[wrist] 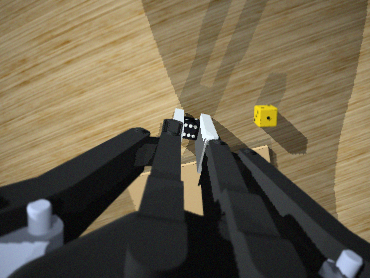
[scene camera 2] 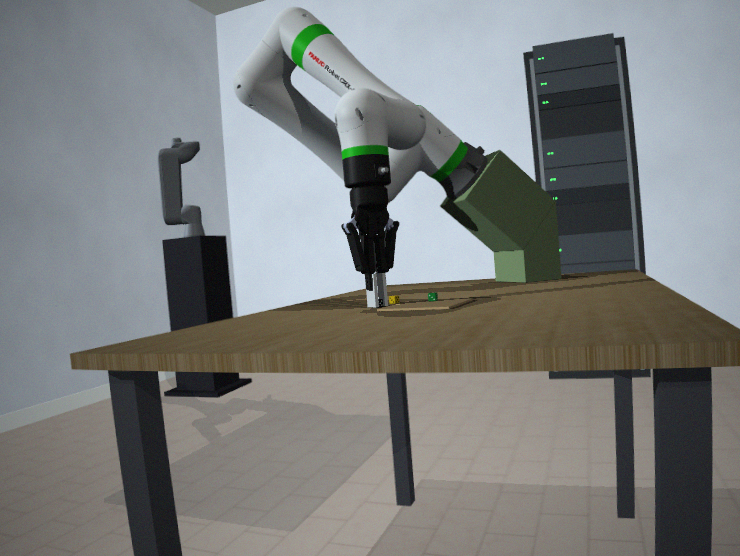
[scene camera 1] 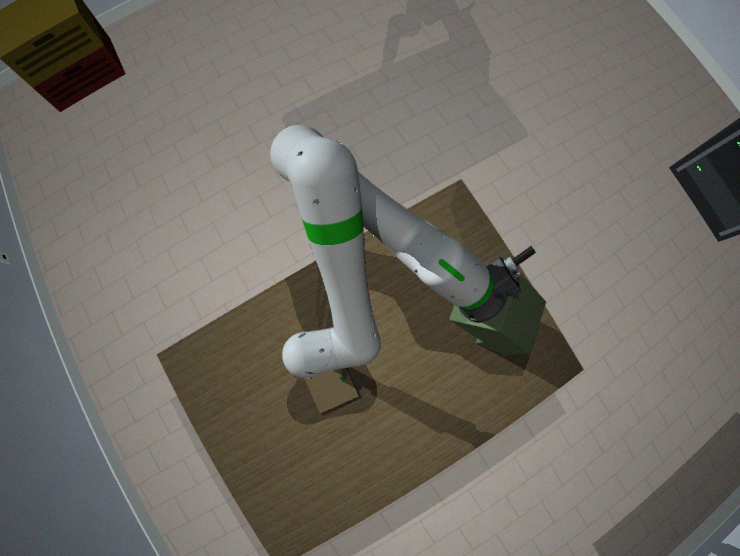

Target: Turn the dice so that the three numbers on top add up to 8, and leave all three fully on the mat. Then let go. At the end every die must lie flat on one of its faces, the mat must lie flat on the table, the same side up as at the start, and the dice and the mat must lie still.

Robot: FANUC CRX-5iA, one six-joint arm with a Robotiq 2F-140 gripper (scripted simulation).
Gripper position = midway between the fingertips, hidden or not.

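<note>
My gripper (scene camera 2: 377, 306) is visible; the wrist view also shows my gripper (wrist: 189, 126). A tan mat (scene camera 1: 328, 391) is visible; the wrist view also shows the tan mat (wrist: 192, 192).
</note>
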